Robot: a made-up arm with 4 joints. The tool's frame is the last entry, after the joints. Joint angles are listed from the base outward. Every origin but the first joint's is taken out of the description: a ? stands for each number. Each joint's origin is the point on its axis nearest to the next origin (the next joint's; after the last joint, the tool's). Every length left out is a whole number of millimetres.
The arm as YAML. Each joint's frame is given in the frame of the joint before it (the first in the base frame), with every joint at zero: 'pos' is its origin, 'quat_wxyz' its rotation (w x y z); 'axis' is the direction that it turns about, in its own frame. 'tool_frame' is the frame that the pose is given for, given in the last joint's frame.
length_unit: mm
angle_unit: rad
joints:
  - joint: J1
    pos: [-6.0, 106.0, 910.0]
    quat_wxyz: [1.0, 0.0, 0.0, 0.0]
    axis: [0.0, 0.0, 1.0]
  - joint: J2
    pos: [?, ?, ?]
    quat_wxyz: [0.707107, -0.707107, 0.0, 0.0]
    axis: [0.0, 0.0, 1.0]
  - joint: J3
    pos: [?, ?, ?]
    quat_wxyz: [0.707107, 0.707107, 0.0, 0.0]
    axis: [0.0, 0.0, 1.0]
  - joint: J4
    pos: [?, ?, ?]
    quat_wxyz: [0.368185, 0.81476, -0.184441, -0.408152]
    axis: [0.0, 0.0, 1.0]
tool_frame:
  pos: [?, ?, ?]
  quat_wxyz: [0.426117, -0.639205, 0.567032, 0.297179]
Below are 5 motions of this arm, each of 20 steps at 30 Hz.
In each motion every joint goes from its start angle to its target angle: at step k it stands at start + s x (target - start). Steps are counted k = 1, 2, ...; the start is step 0. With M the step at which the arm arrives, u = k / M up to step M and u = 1 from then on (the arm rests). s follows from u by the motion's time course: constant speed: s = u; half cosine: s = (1 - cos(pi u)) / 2; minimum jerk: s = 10 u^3 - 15 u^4 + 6 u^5.
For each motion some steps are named. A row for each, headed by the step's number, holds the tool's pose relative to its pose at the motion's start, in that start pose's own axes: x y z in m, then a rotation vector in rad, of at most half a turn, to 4 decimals.
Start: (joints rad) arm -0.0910 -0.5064 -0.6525 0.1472
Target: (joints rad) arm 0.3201 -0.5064 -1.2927 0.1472
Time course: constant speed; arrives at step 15
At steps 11, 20:
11: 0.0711 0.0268 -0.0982 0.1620 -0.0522 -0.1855
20: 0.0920 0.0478 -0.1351 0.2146 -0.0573 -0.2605

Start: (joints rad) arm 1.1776 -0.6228 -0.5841 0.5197
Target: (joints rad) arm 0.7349 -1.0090 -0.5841 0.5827
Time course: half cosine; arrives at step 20
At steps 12, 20:
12: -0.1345 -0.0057 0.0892 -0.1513 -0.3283 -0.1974
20: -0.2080 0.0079 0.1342 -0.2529 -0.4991 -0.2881

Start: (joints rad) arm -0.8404 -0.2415 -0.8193 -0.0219
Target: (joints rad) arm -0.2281 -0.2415 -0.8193 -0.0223
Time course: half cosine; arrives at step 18
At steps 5, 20:
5: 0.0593 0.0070 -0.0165 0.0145 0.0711 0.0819
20: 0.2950 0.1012 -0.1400 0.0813 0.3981 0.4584

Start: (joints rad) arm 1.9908 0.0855 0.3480 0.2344
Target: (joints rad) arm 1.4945 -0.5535 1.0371 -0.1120
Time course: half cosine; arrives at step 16
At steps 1, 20:
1: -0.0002 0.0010 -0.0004 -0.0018 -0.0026 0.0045
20: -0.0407 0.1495 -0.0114 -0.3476 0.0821 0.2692

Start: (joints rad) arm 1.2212 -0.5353 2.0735 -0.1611
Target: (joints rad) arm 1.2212 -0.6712 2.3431 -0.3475
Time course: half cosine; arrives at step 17
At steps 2, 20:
2: 0.0008 0.0001 -0.0004 0.0031 0.0107 0.0060
20: 0.0151 0.0068 -0.0211 0.1184 0.3307 0.1508

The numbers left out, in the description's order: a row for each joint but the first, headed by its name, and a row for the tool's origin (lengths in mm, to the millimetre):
J2: 36.0 -417.0 0.0
J3: -5.0 48.0 0.0
J4: -45.0 -59.0 0.0
tool: 194.0 -43.0 0.0

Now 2 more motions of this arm.
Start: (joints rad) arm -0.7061 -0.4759 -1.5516 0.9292
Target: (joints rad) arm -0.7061 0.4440 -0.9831 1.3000
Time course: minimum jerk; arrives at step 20
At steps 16, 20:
16: 0.1061 0.0757 0.2196 -1.0715 0.0854 0.4805
20: 0.1128 0.0879 0.2263 -1.1295 0.0971 0.5169

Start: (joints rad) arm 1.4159 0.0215 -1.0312 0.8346
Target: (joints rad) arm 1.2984 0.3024 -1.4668 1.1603
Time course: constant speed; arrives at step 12
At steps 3, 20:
3: -0.0498 -0.0111 0.0253 -0.1183 0.0492 -0.1693
20: -0.1755 0.0126 0.1167 -0.5178 0.2195 -0.6461

